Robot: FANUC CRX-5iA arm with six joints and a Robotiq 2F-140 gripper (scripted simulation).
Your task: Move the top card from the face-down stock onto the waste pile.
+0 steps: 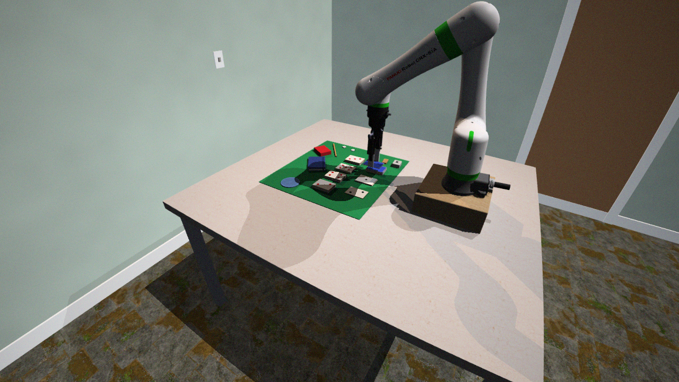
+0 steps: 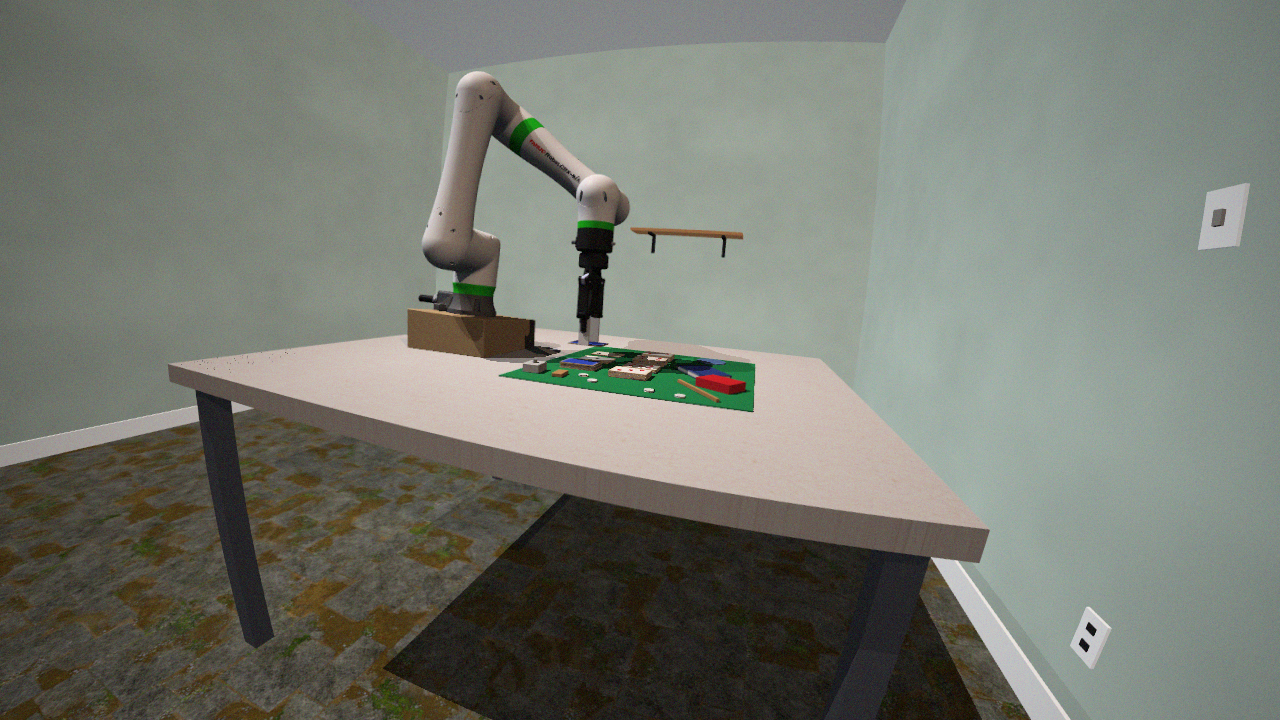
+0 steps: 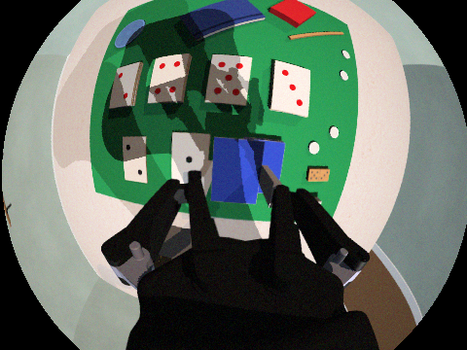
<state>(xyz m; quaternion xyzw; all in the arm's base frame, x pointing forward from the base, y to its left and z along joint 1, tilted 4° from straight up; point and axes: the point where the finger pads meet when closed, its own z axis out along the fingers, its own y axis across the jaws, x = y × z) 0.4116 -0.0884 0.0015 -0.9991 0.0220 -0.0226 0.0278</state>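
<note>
My hand is 20 cm to the right of the black-pip card and 8 cm above it. Also, from my hand: pencil (30 cm ahead, 16 cm to the right, 8 cm below); then red block (35 cm ahead, 10 cm to the right, 8 cm below); then mat (16 cm ahead, 10 cm below, 5 cm to the left).
</note>
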